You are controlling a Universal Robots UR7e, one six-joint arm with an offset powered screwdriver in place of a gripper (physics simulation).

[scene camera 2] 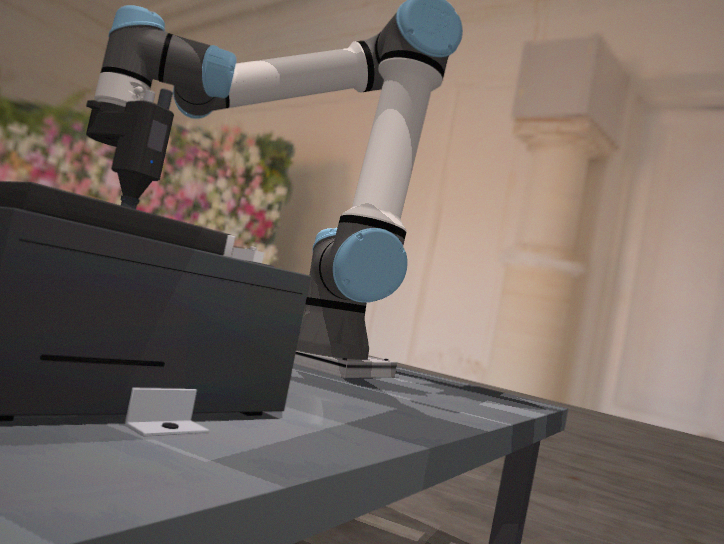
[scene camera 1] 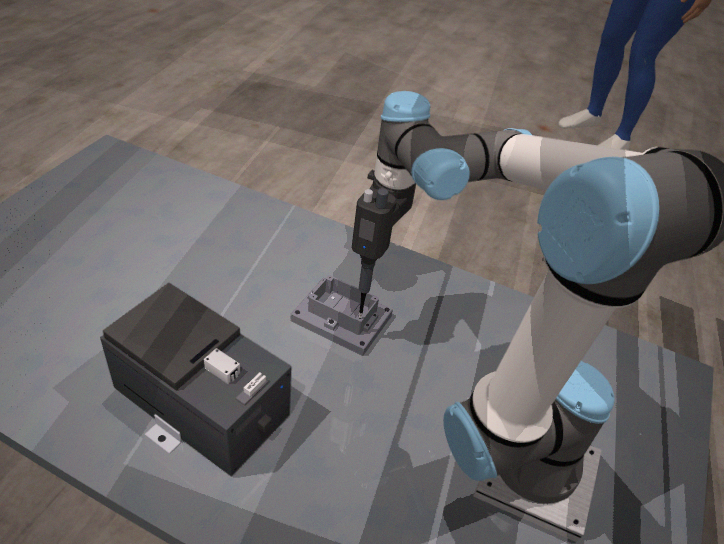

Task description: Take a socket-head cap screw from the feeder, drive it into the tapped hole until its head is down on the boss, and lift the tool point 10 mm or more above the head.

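My screwdriver (scene camera 1: 361, 310) points down, nearly upright, with the end of its thin black bit at the near right corner of the open grey housing (scene camera 1: 334, 312). A small pale spot shows at the bit's end; whether it is a screw head or the boss is too small to tell. The housing stands on a grey base plate (scene camera 1: 346, 342). The dark screw feeder (scene camera 1: 175, 403) (scene camera 2: 152, 321) stands apart from it, with a small white outlet block (scene camera 1: 255, 384) on top. In scene camera 2 the screwdriver body (scene camera 2: 142, 140) shows above the feeder, which hides the bit and the housing.
A white block (scene camera 1: 222, 363) sits on the feeder beside its raised lid (scene camera 1: 170, 333). A white angle bracket (scene camera 1: 162, 436) (scene camera 2: 166, 427) stands at the feeder's foot. The robot's base plate (scene camera 1: 561, 514) (scene camera 2: 371, 369) is on the table. A person's legs (scene camera 1: 635, 70) show beyond the table.
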